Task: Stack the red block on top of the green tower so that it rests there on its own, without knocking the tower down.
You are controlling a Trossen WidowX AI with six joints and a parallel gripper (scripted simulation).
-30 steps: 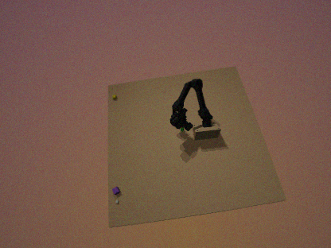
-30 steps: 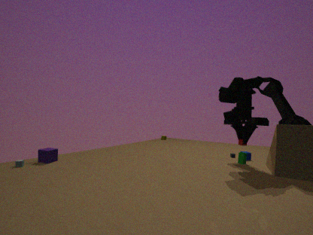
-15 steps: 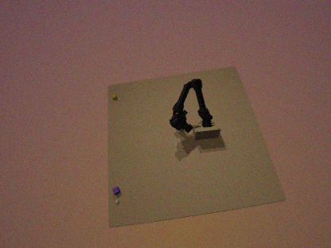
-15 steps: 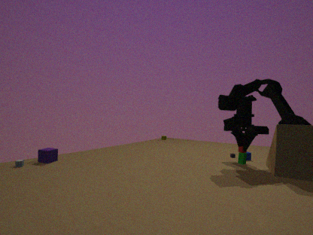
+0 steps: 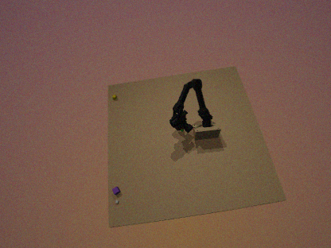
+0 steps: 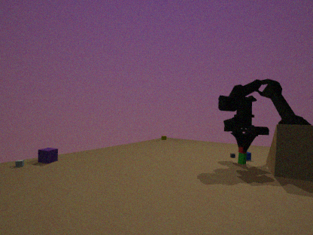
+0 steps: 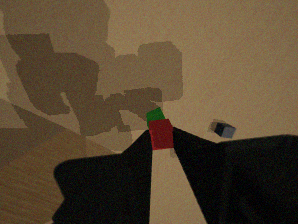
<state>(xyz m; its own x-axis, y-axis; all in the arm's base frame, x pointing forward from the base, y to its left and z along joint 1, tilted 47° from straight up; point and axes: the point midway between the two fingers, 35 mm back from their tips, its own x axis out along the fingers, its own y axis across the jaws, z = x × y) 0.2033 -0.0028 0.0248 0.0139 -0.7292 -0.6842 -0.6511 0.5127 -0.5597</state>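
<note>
Now: the red block right at my gripper tip. Round my gripper tip: dark grey block: 100 mm to the right, 40 mm below, 40 mm ahead; purple block: 550 mm ahead, 460 mm to the left, 30 mm below; blue block: 80 mm to the right, 30 mm below, 10 mm behind.
</note>
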